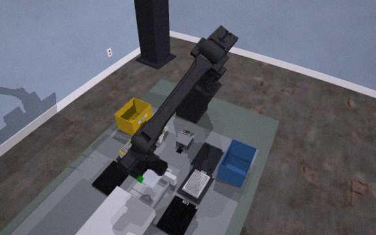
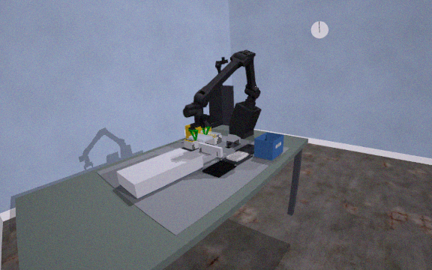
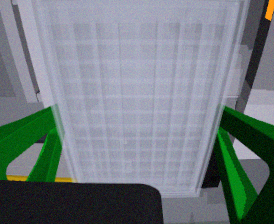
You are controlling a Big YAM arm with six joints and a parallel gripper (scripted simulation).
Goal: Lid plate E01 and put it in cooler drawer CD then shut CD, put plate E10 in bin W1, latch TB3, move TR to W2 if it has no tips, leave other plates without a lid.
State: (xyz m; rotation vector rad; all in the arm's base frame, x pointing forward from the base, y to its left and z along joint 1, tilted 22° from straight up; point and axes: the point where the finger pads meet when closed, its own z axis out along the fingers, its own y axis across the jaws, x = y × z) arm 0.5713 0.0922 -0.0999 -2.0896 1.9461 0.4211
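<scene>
My hand is right at the clear plate. From my hand the other things lie so: white cooler CD (170 mm ahead, 10 mm to the left, 110 mm below); plate lid (right at my hand); cooler drawer (40 mm ahead, 120 mm below).
</scene>
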